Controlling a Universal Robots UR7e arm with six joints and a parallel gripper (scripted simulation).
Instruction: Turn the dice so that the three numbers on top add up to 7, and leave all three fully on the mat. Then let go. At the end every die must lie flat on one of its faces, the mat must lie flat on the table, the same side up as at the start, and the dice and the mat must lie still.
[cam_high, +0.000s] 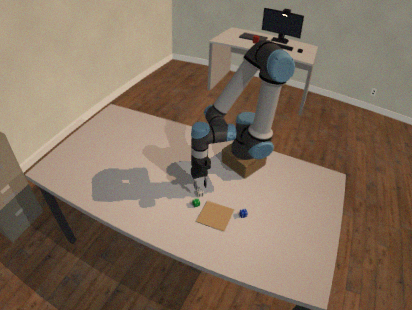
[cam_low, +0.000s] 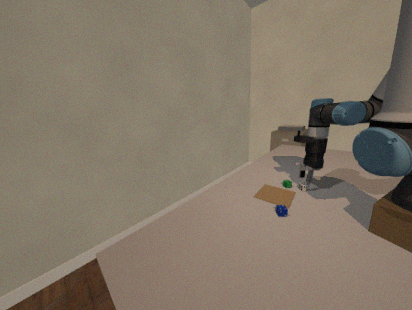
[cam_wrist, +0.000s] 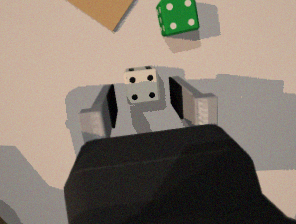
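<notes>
Right now the white die is 60 mm below my hand. Also, from my hand: blue die (240 mm to the left, 60 mm below, 60 mm ahead); then green die (70 mm ahead, 60 mm below); then tan mat (110 mm to the left, 100 mm ahead, 70 mm below).
</notes>
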